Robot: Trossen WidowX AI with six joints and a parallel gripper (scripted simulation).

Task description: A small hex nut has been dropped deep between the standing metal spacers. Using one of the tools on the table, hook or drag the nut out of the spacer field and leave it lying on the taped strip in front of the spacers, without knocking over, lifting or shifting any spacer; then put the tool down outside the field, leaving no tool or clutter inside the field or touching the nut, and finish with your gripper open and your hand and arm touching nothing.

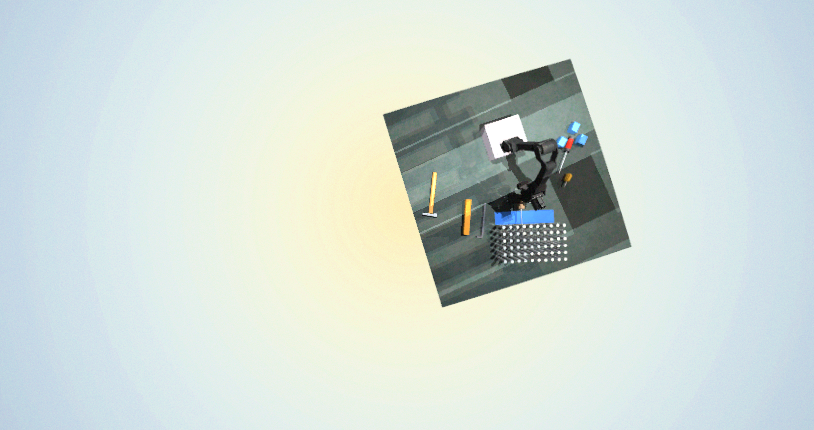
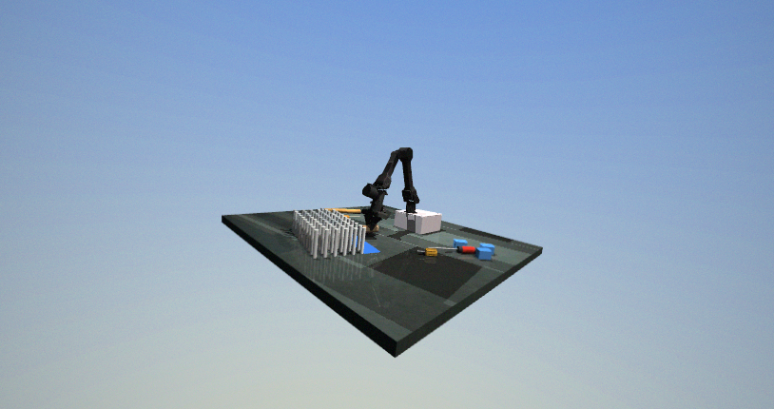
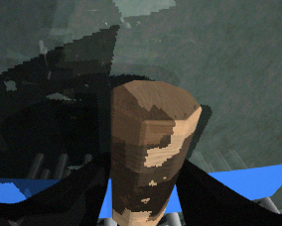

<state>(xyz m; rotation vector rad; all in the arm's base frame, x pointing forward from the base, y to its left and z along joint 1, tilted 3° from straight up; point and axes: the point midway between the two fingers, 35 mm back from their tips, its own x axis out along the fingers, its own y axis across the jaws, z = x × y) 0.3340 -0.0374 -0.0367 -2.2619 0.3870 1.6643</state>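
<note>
Now: the blue taped strip 11 cm ahead of my gripper tip and 3 cm below it. The rest, counted from my gripper tip: yellow screwdriver: 35 cm to the left, 2 cm below; hex nut: 24 cm ahead, 10 cm to the right, 3 cm below; orange bar: 5 cm behind, 34 cm to the right, 2 cm below.
</note>
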